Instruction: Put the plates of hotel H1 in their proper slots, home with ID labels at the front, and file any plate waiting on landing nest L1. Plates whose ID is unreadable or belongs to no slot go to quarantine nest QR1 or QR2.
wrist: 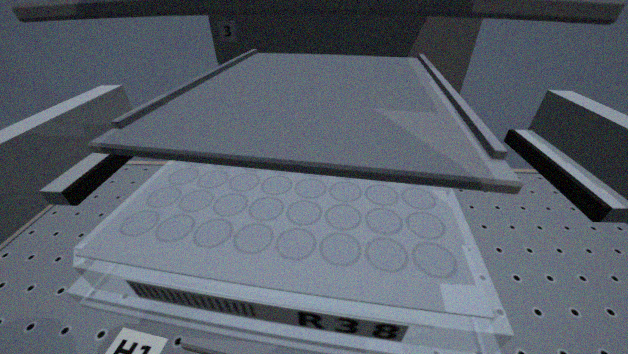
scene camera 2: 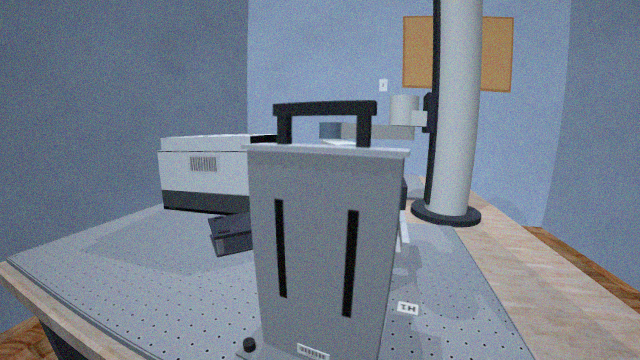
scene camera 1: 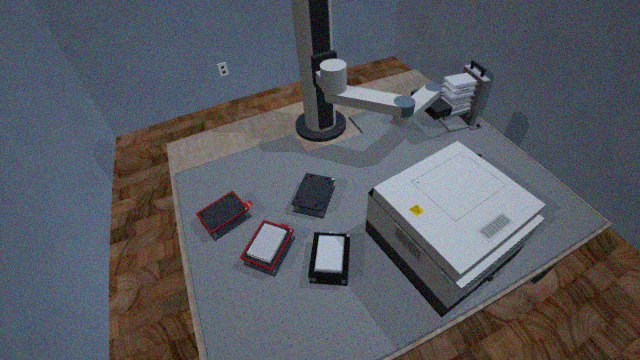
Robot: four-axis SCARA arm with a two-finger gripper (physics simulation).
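Pixels of known places: gripper, fingertip midpoint: point(wrist: 327, 110); arm's base at its link origin: point(scene camera 2: 444, 213) point(scene camera 1: 320, 125).
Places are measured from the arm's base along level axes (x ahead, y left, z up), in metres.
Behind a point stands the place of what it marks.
Hotel H1 point(scene camera 1: 481, 95) @(x 0.359, y 0.637, z 0.190 m) point(scene camera 2: 325, 175) @(x 0.282, y 0.662, z 0.244 m) stands at the table's far right corner, with a stack of white plates point(scene camera 1: 459, 90) @(x 0.317, y 0.536, z 0.219 m) in scene camera 1. In the wrist view a bare hotel shelf point(wrist: 300, 110) @(x 0.277, y 0.551, z 0.150 m) lies ahead, with the number 3 on the panel behind it. Below this shelf sits a clear-edged plate point(wrist: 280, 270) @(x 0.277, y 0.508, z 0.137 m) with round wells; its front label reads R38. My gripper point(wrist: 327, 110) @(x 0.285, y 0.575, z 0.141 m) is open and empty, its fingers wide on either side of the shelf. A red-rimmed nest point(scene camera 1: 281, 262) @(x 0.636, y -0.423, z 0.017 m) and a black nest point(scene camera 1: 330, 278) @(x 0.778, y -0.306, z 0.061 m) each hold a white plate; their IDs are unreadable.
An empty red-rimmed nest point(scene camera 1: 223, 213) @(x 0.381, y -0.556, z 0.062 m) and a dark nest point(scene camera 1: 313, 194) @(x 0.446, y -0.222, z 0.062 m) stand to the left. A large white instrument point(scene camera 1: 460, 200) @(x 0.818, y 0.089, z 0.264 m) point(scene camera 2: 205, 170) @(x 0.771, y 0.277, z 0.158 m) stands on the right side of the table. A dark block point(scene camera 2: 232, 236) @(x 0.537, y 0.462, z 0.056 m) is partly hidden by the hotel. The arm's column point(scene camera 1: 315, 70) @(x 0.103, y -0.044, z 0.360 m) point(scene camera 2: 457, 100) @(x 0.017, y 0.073, z 0.389 m) rises behind.
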